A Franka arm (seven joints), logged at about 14 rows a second.
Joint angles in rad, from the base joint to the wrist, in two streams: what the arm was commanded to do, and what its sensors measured. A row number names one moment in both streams.
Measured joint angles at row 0:
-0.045, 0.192, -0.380, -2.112, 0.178, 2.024, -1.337
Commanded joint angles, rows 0 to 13:
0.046, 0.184, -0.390, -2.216, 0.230, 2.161, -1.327
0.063, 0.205, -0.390, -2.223, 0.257, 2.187, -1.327
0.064, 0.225, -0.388, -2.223, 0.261, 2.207, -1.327
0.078, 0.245, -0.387, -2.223, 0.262, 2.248, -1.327
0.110, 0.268, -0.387, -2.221, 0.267, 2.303, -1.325
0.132, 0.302, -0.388, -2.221, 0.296, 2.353, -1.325
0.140, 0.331, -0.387, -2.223, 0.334, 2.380, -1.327
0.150, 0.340, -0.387, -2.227, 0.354, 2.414, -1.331
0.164, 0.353, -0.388, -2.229, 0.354, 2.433, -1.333
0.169, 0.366, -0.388, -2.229, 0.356, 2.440, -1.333
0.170, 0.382, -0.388, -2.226, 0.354, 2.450, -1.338
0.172, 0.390, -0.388, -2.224, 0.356, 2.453, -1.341
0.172, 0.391, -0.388, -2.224, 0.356, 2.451, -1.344
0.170, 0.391, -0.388, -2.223, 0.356, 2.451, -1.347
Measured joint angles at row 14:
0.162, 0.395, -0.378, -2.225, 0.333, 2.443, -1.329
